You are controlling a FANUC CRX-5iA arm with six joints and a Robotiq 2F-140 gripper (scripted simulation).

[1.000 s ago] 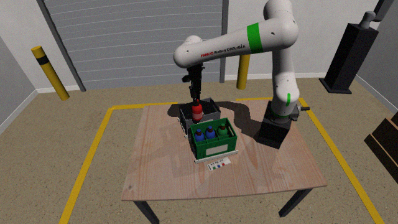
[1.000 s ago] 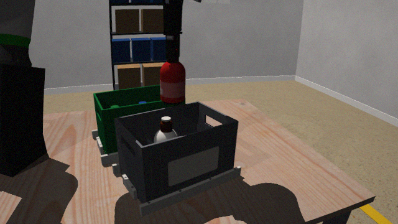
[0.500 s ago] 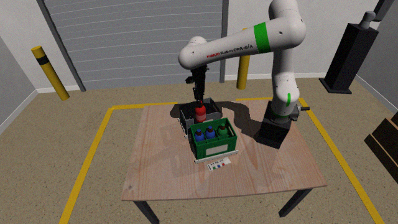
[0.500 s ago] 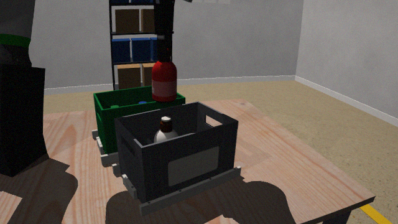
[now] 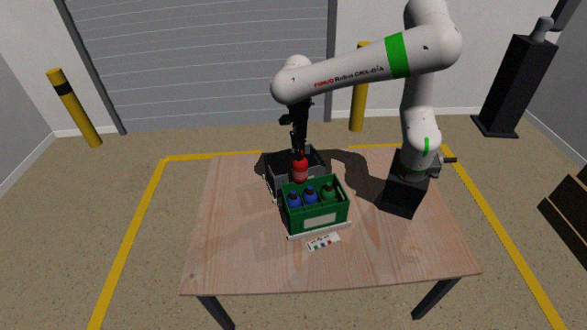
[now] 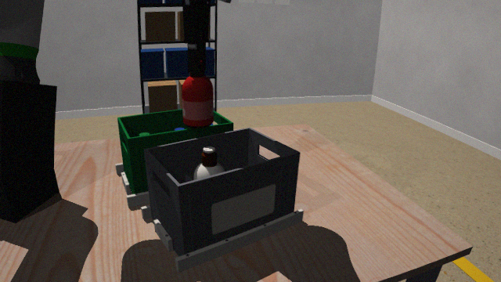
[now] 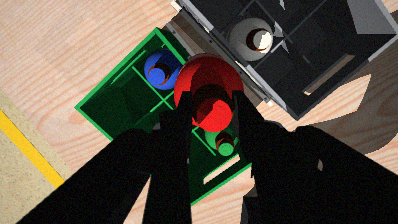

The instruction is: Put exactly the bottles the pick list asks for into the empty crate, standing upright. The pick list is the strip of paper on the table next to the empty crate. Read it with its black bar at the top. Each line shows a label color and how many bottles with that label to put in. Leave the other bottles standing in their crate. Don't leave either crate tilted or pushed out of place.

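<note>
Now: hand 80 mm above the red-label bottle. Round my hand: blue-label bottle: 30 mm ahead, 70 mm to the left, 260 mm below; then white-label bottle: 20 mm ahead, 100 mm to the right, 260 mm below; then green crate: 70 mm behind, 80 mm to the left, 270 mm below.
</note>
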